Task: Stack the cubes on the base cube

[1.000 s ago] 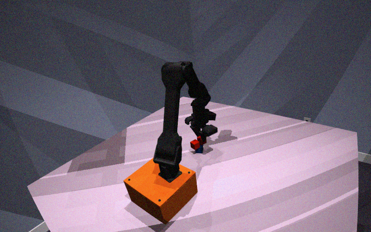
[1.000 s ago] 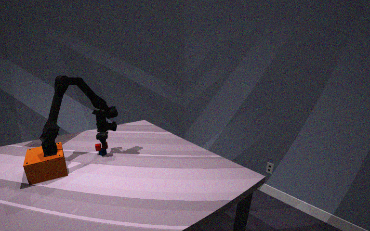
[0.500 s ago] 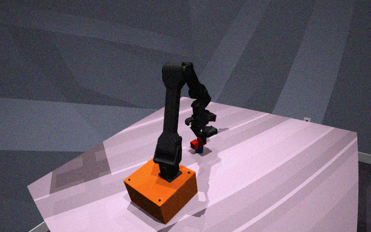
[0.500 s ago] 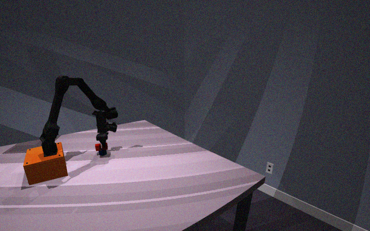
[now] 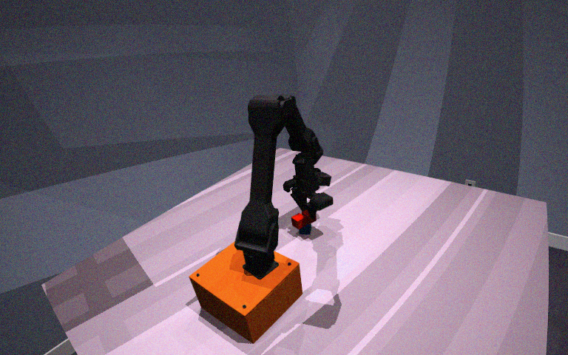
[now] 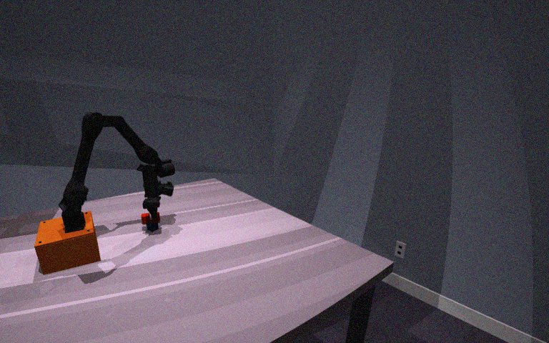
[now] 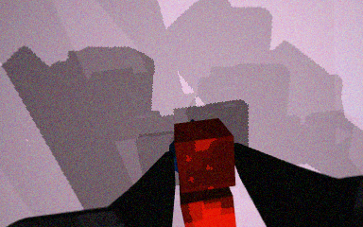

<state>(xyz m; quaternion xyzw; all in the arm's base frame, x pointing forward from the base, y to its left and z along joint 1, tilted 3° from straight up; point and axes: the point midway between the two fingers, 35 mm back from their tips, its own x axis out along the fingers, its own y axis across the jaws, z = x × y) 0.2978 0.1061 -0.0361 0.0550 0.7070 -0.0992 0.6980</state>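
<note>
Now: the blue cube 4 cm below my gripper tip and 2 cm behind it.
</note>
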